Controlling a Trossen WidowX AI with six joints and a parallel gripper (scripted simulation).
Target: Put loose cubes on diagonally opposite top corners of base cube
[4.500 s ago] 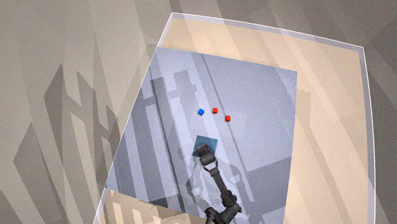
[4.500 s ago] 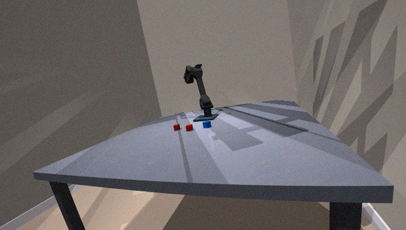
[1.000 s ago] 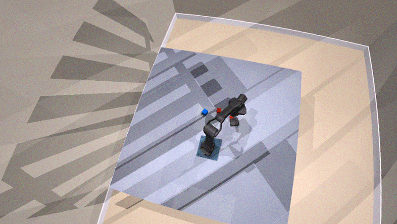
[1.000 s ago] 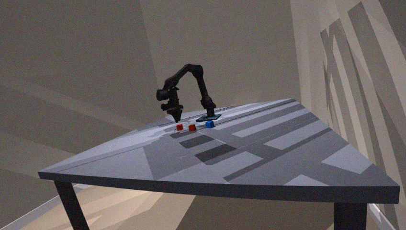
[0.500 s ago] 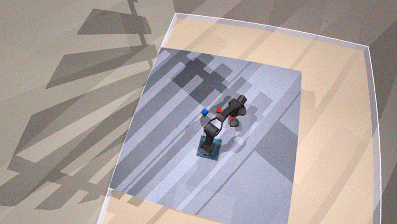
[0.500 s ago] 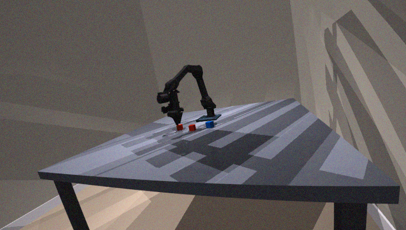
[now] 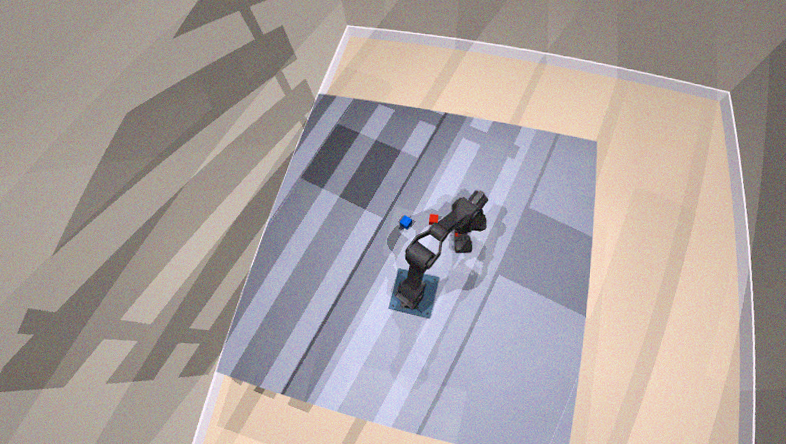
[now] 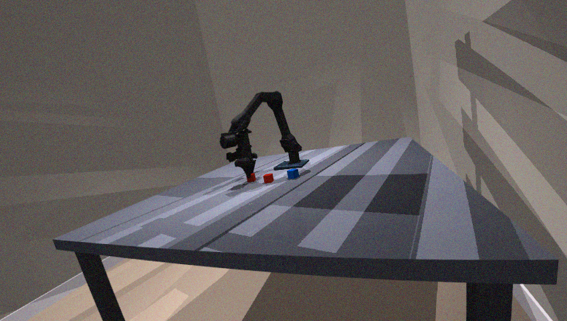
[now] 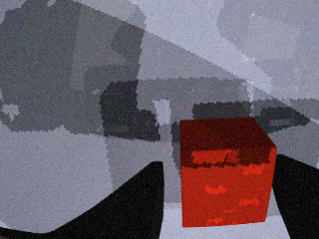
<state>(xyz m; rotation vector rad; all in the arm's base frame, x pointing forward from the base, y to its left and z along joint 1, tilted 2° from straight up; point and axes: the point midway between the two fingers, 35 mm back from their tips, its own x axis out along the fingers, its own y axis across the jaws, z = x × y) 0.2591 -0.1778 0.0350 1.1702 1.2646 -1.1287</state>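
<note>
The blue cube lies 40 mm ahead of my gripper tip and 210 mm to the left of it.
</note>
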